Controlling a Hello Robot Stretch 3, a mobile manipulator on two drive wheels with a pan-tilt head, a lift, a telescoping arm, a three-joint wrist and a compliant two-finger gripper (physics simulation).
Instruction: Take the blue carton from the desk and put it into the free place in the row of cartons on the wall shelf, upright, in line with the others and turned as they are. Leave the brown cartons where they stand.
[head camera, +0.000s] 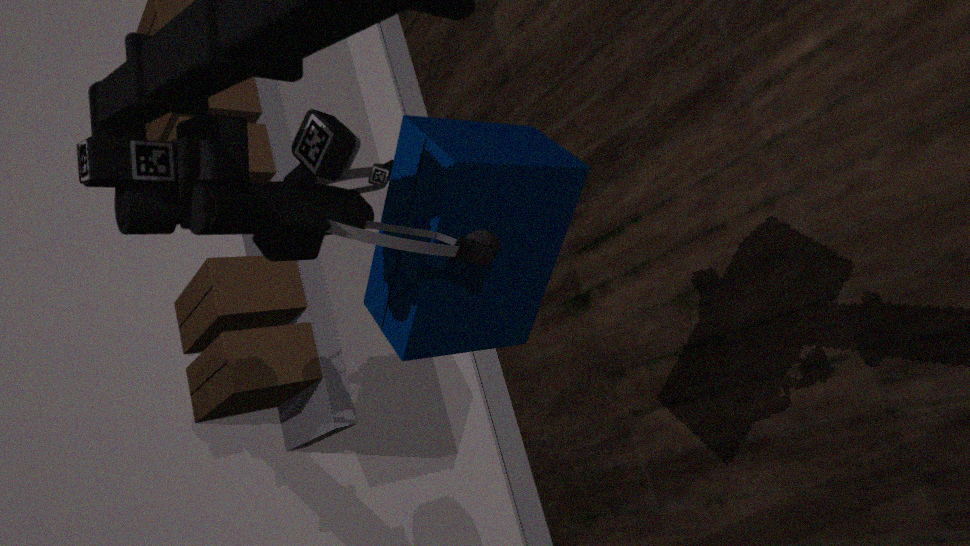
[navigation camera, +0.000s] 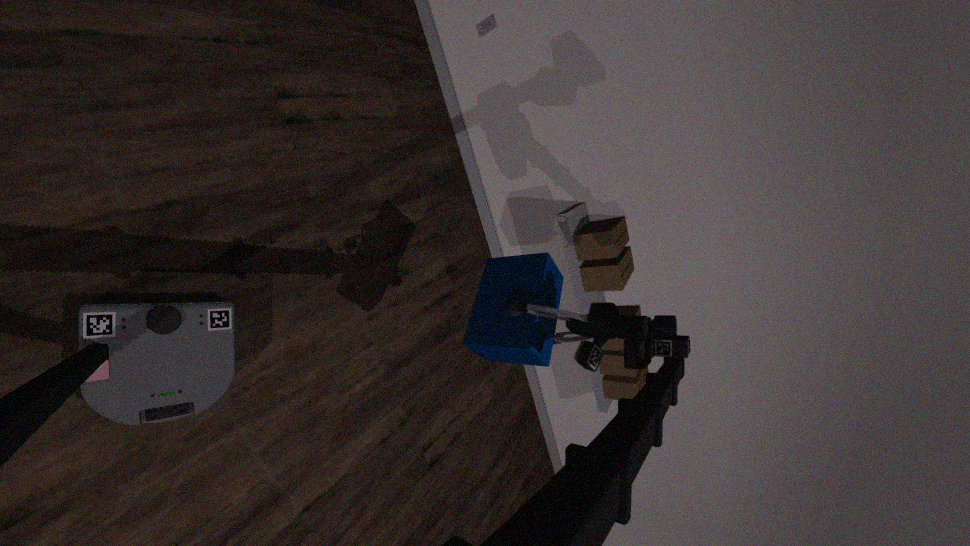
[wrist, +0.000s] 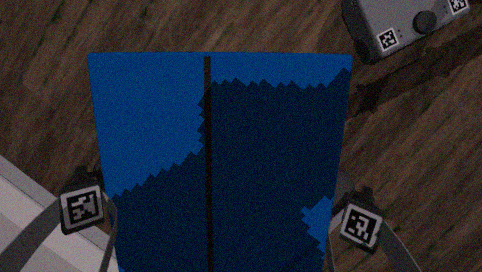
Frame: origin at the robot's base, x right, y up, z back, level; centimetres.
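Seen in the pictures: robot's base, origin of its link: (navigation camera: 164, 318) (wrist: 394, 32).
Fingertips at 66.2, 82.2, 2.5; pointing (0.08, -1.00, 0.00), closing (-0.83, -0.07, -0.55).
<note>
Offsets run from my fingertips to a thing's top centre, as dx, dy, dz. Level surfaces: height alone.
The blue carton {+1.3, +6.5, -3.6} (head camera: 522, 196) (navigation camera: 505, 288) (wrist: 280, 145) hangs upright, tape line on top, in front of the wall. My gripper (head camera: 434, 210) (navigation camera: 537, 322) (wrist: 225, 179) points down and is shut on it, one fingertip on each side. Brown cartons {+83.4, +2.9, -17.2} (head camera: 261, 291) (navigation camera: 604, 274) stand in a row on the wall shelf {dy -15.1} (head camera: 315, 430) (navigation camera: 568, 220). Two stand at the row's lower end in the head view, several others beyond the gap. My wrist hides much of that gap. In the head view the blue carton's tape line runs at another angle than the brown ones'. The desk does not show.
The arm (head camera: 251, 33) (navigation camera: 583, 488) reaches along the wall and covers part of the row. The robot base (navigation camera: 159, 366) (wrist: 400, 17) stands on the wooden floor. A pale skirting (head camera: 519, 461) (navigation camera: 471, 152) runs along the wall's foot. Shadows of arm and carton fall on wall and floor.
</note>
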